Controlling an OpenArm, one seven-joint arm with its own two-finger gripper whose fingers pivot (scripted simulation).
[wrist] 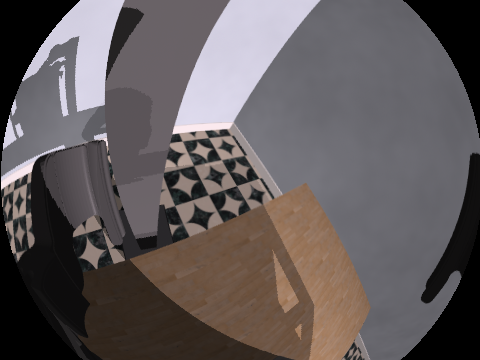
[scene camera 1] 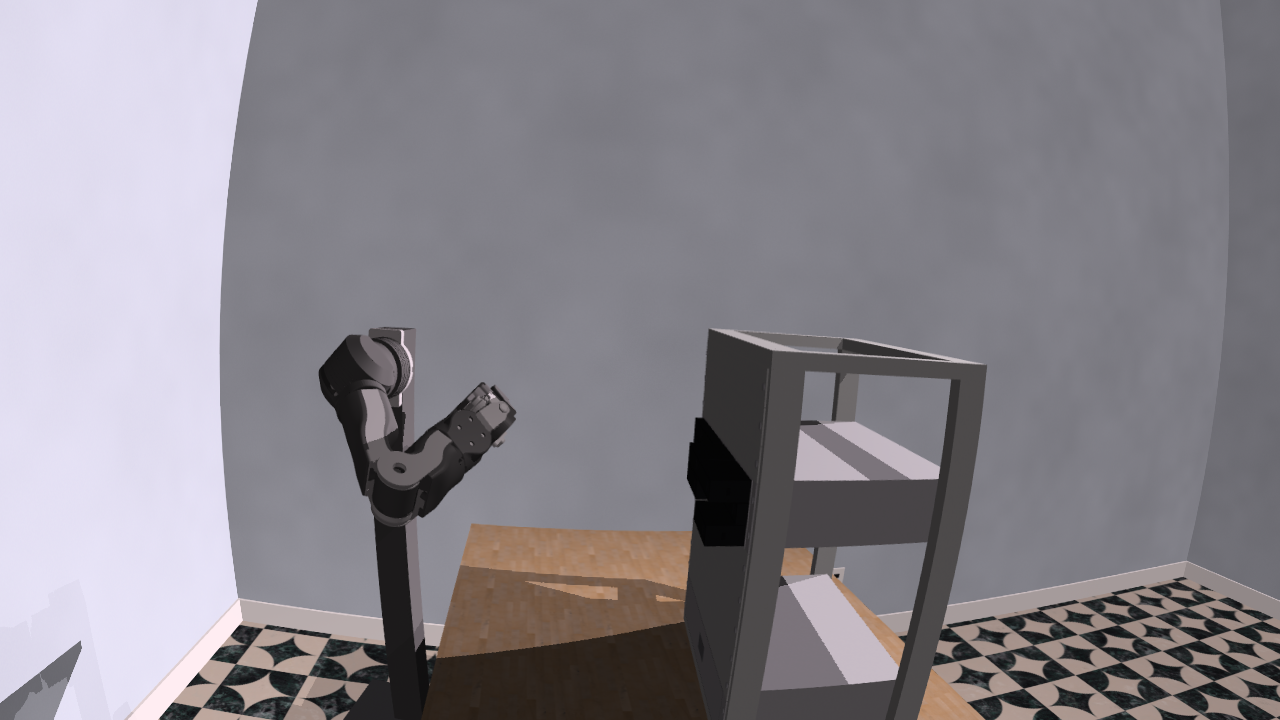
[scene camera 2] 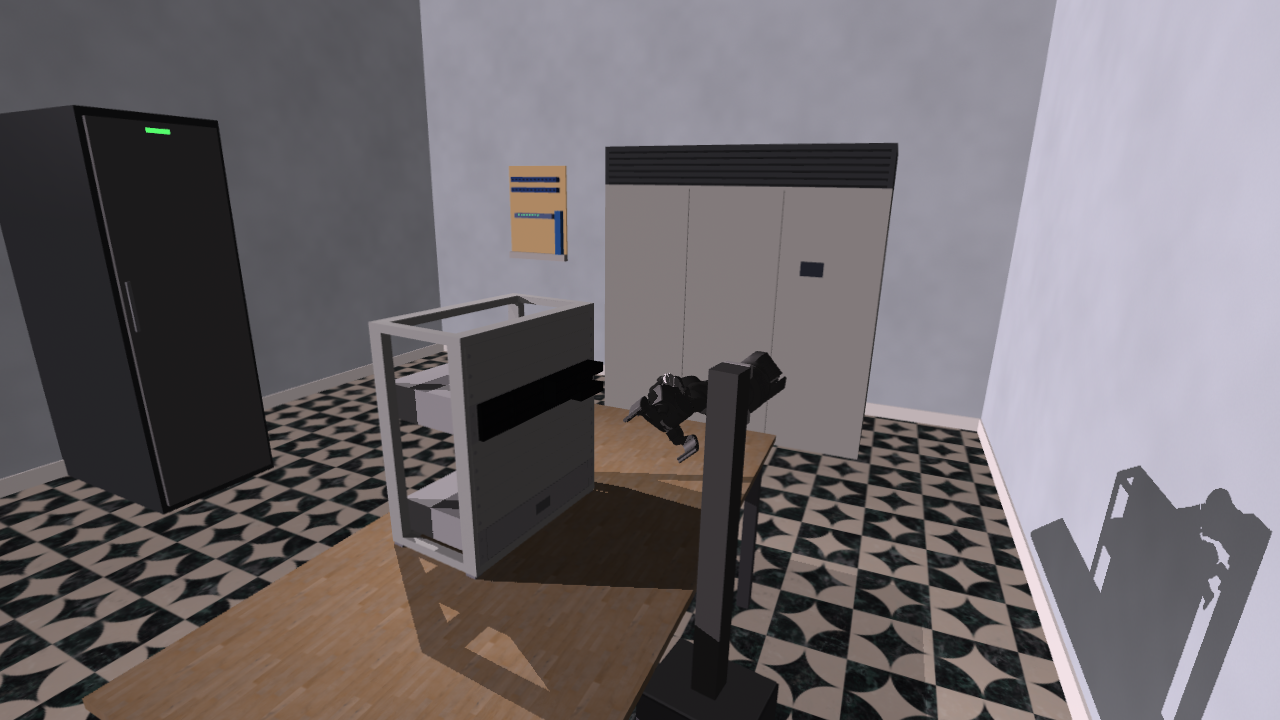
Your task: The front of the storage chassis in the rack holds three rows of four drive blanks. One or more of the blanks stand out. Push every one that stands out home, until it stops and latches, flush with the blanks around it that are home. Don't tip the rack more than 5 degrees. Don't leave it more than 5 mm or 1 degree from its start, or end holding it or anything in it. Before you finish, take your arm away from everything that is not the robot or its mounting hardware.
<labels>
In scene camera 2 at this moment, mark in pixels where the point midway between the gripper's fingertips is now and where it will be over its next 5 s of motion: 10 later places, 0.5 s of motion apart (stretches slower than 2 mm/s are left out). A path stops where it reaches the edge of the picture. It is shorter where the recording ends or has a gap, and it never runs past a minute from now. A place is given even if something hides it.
My gripper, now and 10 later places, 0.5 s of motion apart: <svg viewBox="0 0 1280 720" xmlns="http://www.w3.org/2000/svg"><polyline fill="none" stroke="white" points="660,436 655,437 641,438 624,434 618,424 626,411 635,402 637,399 631,392 614,380 606,376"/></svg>
</labels>
